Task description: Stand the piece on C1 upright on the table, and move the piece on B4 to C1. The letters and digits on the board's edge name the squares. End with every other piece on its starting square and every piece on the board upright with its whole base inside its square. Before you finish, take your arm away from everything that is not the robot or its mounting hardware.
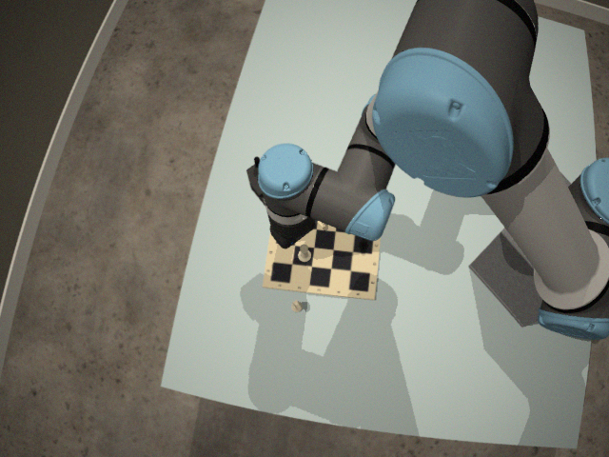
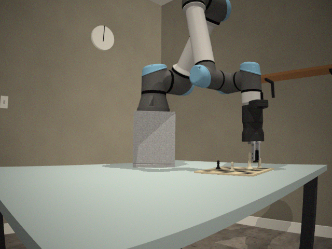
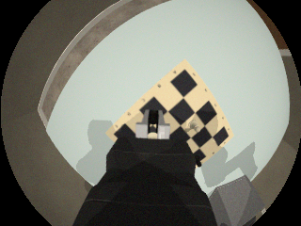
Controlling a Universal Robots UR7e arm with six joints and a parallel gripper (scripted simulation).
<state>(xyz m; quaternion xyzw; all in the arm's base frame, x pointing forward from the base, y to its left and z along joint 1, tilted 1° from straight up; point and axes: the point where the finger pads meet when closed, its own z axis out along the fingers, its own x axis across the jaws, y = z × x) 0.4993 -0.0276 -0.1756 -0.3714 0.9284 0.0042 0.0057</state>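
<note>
The white king lies 4 cm to the left of my hand, 4 cm behind it and 2 cm below it. Also, from my hand: white pawn (7 cm behind, 4 cm to the right, 4 cm below); then chessboard (7 cm behind, 6 cm below).
</note>
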